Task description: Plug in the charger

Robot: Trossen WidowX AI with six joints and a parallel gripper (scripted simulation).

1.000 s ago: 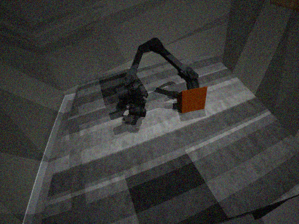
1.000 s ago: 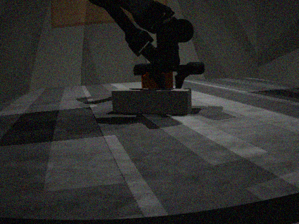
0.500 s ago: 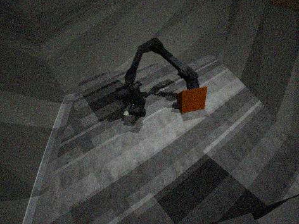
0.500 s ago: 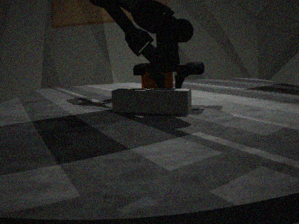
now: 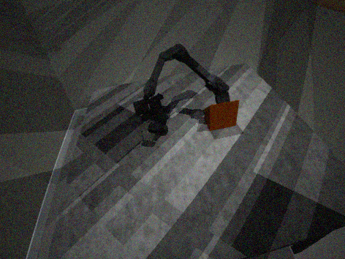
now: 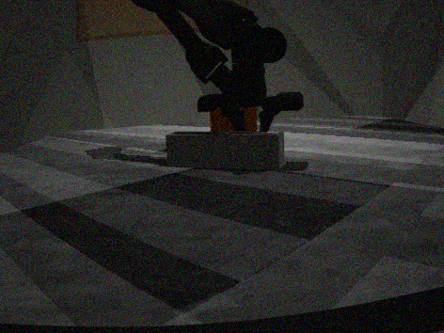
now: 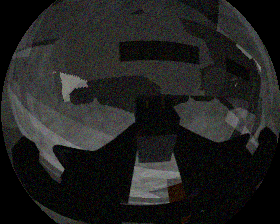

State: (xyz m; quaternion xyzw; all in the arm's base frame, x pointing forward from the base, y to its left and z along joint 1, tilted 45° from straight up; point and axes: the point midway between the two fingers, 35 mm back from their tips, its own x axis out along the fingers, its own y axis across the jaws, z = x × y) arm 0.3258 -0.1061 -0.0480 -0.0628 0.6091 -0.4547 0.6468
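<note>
Now: gripper tip 1 cm short of the dark block, 1 cm to the left of it and 1 cm below it.
</note>
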